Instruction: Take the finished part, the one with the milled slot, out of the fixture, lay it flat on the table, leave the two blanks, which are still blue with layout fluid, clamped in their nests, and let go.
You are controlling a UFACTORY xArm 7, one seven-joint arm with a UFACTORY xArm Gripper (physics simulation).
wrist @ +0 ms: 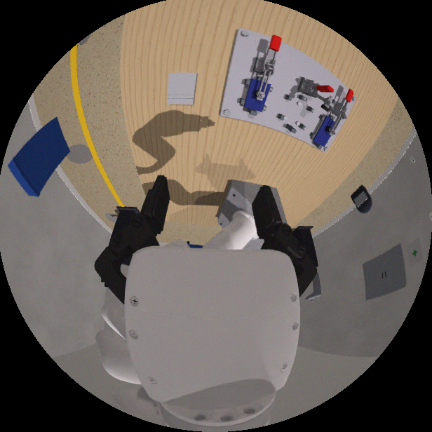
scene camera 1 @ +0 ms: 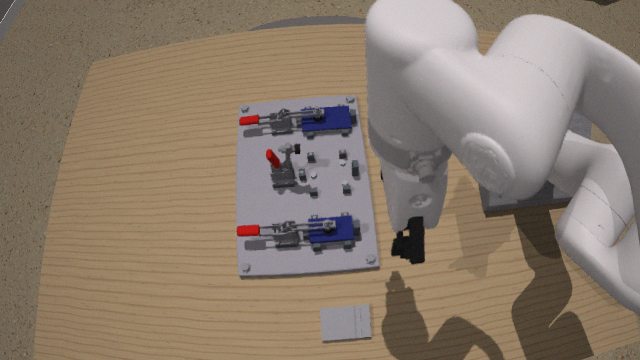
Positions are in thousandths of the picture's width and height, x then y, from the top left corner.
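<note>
Looking through scene camera 1, I find my gripper (scene camera 1: 624,596), along with a blue blank (scene camera 1: 538,632) and another blue blank (scene camera 1: 526,329), and there is a finished part (scene camera 1: 540,896) as well. The wrist view gives me the finished part again, at (wrist: 420,198).
</note>
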